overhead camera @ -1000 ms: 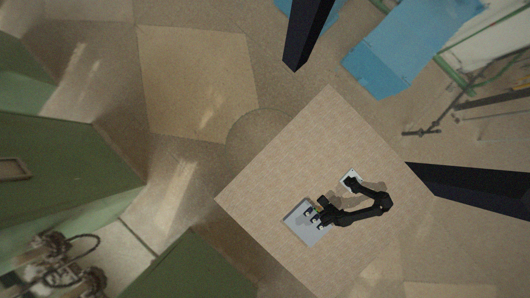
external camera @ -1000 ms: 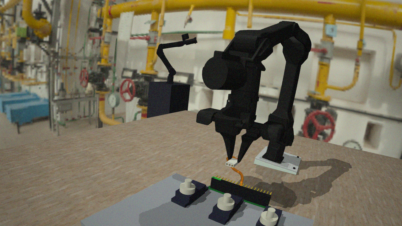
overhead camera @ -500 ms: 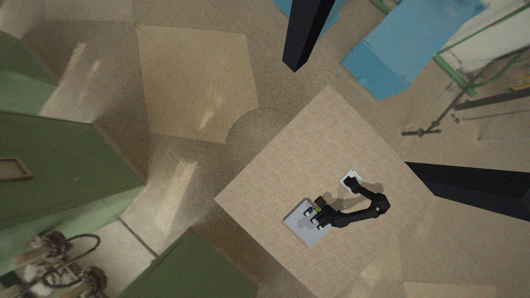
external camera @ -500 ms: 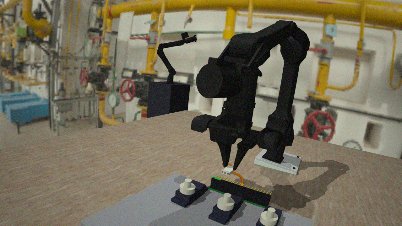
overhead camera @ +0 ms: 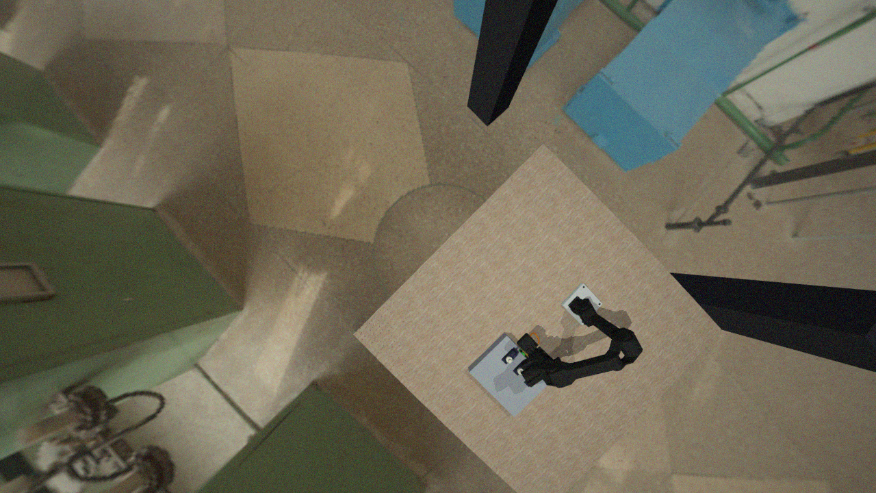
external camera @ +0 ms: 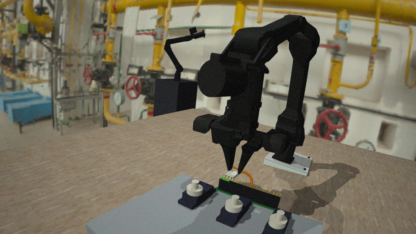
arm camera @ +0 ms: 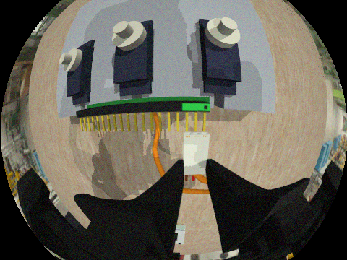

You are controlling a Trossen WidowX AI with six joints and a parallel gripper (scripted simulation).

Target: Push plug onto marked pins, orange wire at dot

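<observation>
My gripper tip is 4 cm short of the green band. The rest, counted from my gripper tip: grey holder plate: 20 cm ahead, 6 cm to the left, 5 cm below; then black pin strip: 5 cm to the left, 4 cm ahead, 1 cm below.
</observation>
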